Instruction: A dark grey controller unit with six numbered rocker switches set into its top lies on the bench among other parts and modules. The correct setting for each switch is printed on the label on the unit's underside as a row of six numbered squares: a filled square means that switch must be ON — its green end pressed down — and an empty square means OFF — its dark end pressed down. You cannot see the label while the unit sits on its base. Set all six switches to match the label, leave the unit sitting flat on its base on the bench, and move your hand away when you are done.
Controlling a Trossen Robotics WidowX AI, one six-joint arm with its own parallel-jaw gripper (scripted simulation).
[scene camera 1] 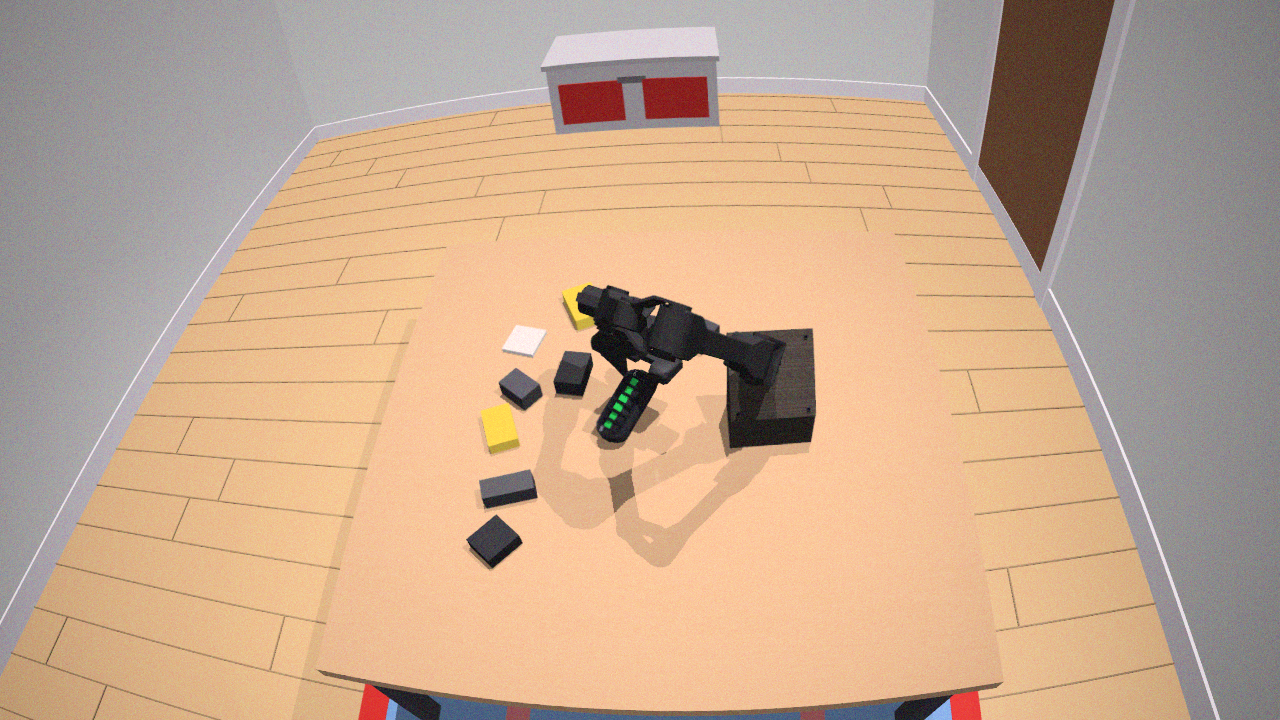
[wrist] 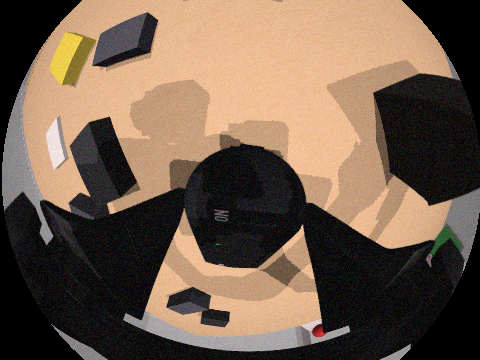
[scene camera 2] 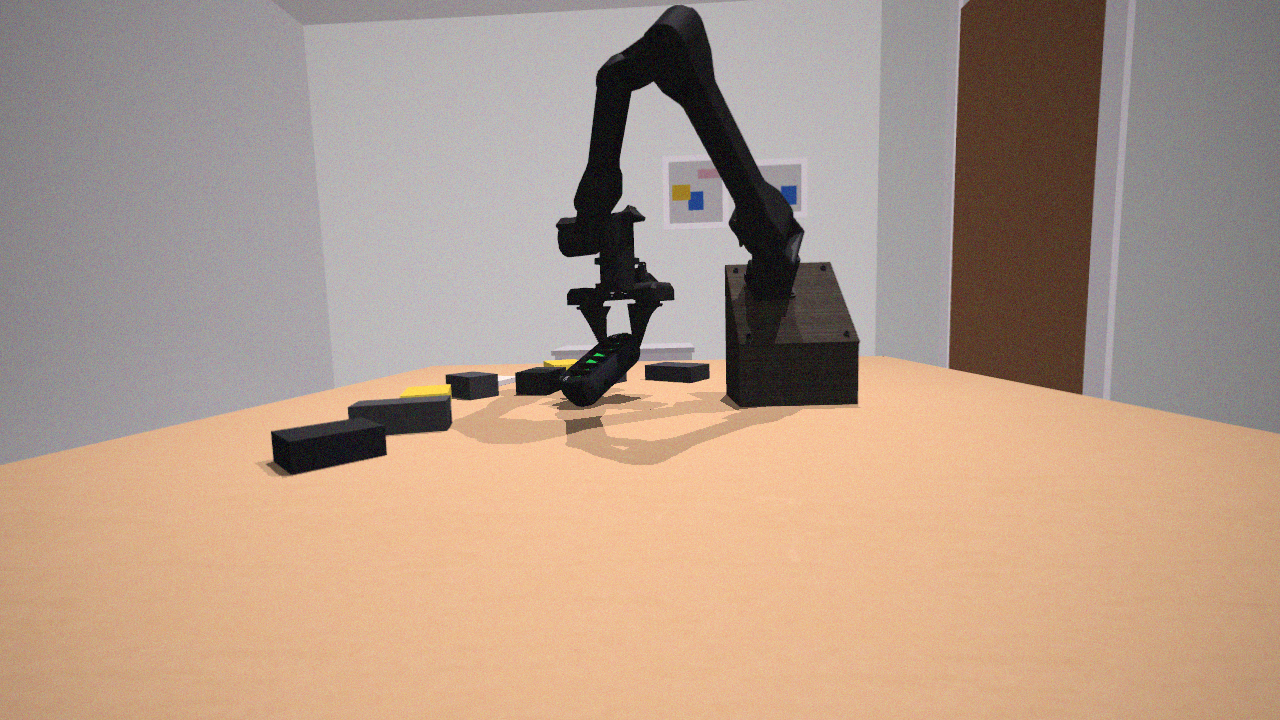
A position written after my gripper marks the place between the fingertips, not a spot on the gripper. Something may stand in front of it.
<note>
I see my gripper (scene camera 2: 619,347), a yellow block (scene camera 1: 501,434) and a white tile (scene camera 1: 524,341).
The white tile also shows in the wrist view (wrist: 55,139). My gripper shows as well in scene camera 1 (scene camera 1: 639,382) and in the wrist view (wrist: 245,203). The wrist view does not show the yellow block, which is hidden by my gripper.
</note>
